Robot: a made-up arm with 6 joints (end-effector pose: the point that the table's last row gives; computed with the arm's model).
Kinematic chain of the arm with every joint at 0, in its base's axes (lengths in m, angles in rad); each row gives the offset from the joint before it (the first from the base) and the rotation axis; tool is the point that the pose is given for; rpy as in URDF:
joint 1: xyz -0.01 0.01 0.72 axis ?
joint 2: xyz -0.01 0 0.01 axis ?
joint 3: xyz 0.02 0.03 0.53 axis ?
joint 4: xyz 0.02 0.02 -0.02 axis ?
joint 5: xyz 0.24 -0.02 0 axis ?
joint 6: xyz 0 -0.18 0.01 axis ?
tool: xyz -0.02 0.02 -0.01 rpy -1.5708 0 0
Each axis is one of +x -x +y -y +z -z.
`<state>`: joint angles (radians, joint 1 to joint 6).
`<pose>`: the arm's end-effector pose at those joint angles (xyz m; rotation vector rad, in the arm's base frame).
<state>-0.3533 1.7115 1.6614 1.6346 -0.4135 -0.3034</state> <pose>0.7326 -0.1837 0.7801 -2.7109 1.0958 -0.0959</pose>
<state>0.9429 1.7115 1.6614 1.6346 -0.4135 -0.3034</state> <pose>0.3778 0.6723 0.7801 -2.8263 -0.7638 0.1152</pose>
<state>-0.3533 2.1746 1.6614 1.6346 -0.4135 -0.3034</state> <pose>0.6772 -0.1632 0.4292 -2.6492 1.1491 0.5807</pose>
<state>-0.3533 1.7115 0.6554 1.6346 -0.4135 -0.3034</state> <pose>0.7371 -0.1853 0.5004 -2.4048 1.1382 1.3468</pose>
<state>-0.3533 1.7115 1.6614 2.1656 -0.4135 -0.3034</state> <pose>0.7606 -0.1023 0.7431 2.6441 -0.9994 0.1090</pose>
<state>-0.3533 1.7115 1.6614 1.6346 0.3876 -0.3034</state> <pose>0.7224 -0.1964 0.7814 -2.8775 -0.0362 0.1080</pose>
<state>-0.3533 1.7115 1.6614 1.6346 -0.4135 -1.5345</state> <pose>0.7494 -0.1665 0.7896 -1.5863 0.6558 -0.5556</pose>
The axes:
joint 1: +z
joint 2: +y
joint 3: -y
joint 4: -x
joint 5: -y
joint 6: -x

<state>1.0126 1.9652 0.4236 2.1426 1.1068 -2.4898</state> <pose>0.1918 0.6349 0.2885 -0.6335 1.2360 2.5882</pose>
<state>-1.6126 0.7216 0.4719 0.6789 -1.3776 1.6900</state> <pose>-0.1400 -0.6117 1.1768 -0.9038 1.4724 1.9073</pose>
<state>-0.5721 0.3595 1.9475 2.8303 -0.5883 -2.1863</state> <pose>0.2832 0.1247 1.4801 -1.4639 -0.6497 -2.6358</pose>
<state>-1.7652 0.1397 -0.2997 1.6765 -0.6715 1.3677</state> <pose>-0.0091 -0.3740 1.3179 0.8909 -1.6277 -2.1082</pose>
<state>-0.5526 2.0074 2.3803 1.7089 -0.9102 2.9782</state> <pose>0.5849 -0.2321 0.7650 0.0555 -0.5470 -1.4277</pose>
